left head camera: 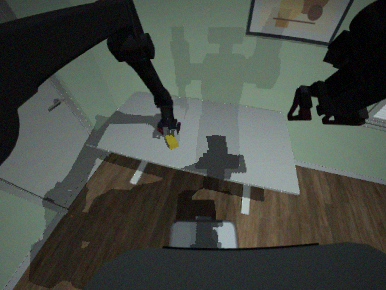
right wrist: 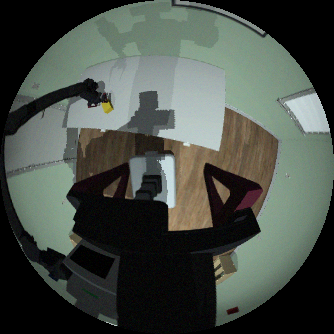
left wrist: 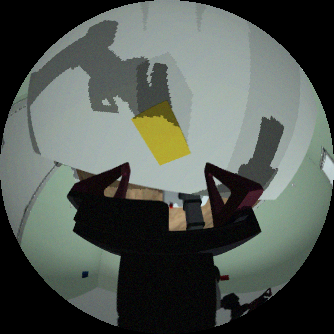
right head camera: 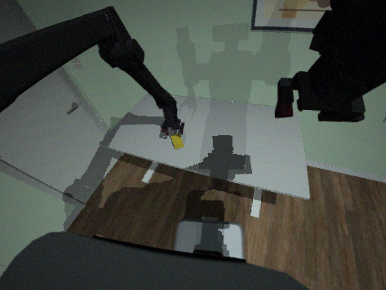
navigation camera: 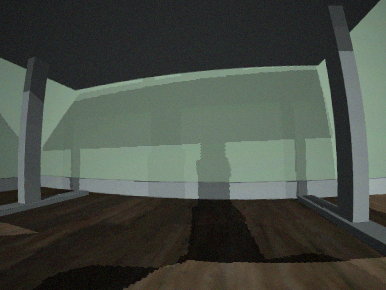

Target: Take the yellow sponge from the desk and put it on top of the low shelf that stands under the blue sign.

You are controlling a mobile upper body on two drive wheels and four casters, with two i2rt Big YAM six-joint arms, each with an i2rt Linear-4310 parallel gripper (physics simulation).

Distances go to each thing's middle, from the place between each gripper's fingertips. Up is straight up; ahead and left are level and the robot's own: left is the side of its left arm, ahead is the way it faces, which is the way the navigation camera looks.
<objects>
The yellow sponge (left wrist: pixel 157 125) is 10 mm ahead of my left hand, 10 mm to the left of it and 80 mm below it.
Now: the yellow sponge 390 mm ahead of my right hand, 450 mm to the left of it and 530 mm below it.
</objects>
